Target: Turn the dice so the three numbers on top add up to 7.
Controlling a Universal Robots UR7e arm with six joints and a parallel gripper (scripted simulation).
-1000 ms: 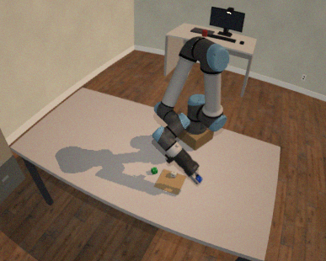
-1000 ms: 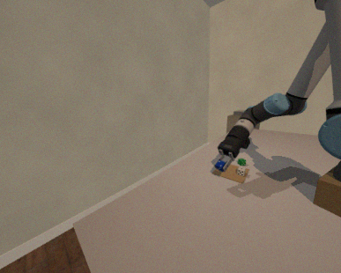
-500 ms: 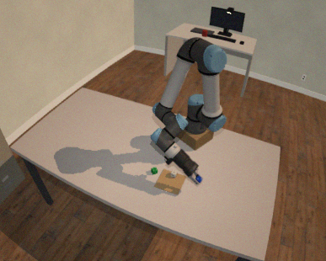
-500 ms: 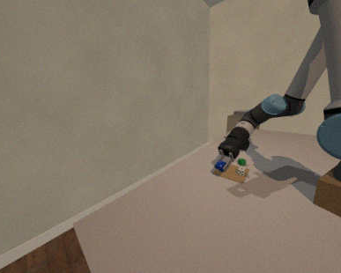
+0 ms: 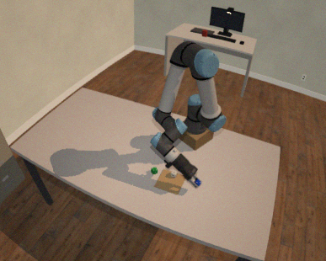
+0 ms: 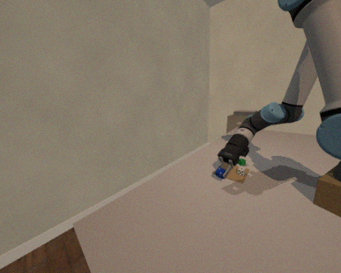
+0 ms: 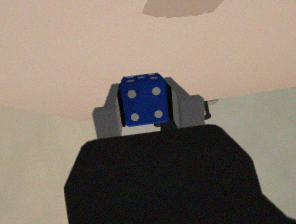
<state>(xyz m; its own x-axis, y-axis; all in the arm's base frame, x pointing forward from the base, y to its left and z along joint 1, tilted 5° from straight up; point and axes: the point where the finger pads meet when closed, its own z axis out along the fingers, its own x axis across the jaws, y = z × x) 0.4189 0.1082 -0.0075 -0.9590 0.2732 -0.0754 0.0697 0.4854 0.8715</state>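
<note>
My gripper is now 1 cm past the tan mat, 14 cm to the left of it and 7 cm above it. The rest, counted from my hand: white die 6 cm behind, 14 cm to the right, 5 cm below; blue die right at my hand; green die 5 cm behind, 25 cm to the right, 5 cm below.
</note>
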